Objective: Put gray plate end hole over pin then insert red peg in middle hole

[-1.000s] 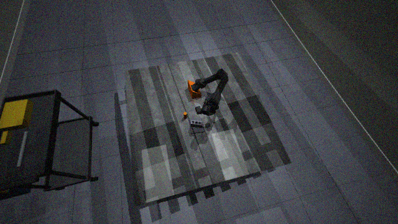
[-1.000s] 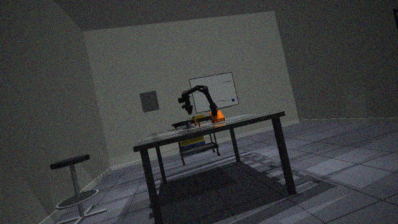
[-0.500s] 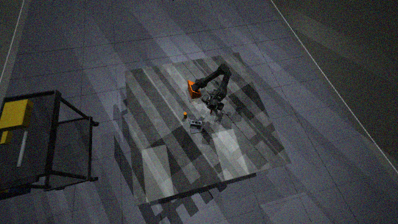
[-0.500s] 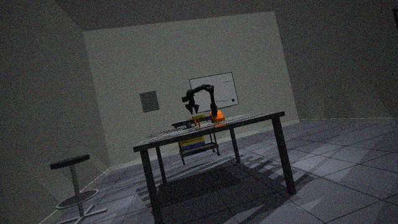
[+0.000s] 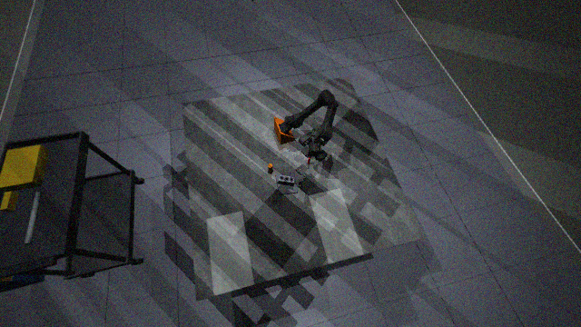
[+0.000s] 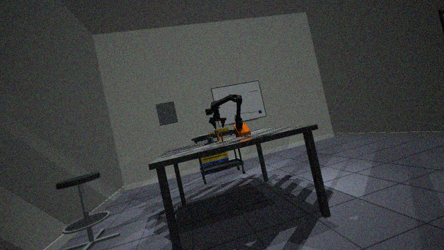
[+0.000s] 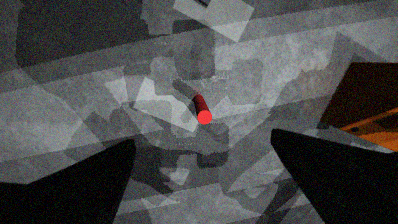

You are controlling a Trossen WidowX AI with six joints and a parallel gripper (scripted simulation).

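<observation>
Right now the red peg is 9 cm below my gripper tip and 1 cm behind it. Round my gripper tip: base 16 cm to the right, 12 cm below, 9 cm ahead; then gray plate 18 cm to the right, 9 cm below, 8 cm ahead; then orange cylinder 25 cm to the right, 9 cm below, 2 cm behind.
</observation>
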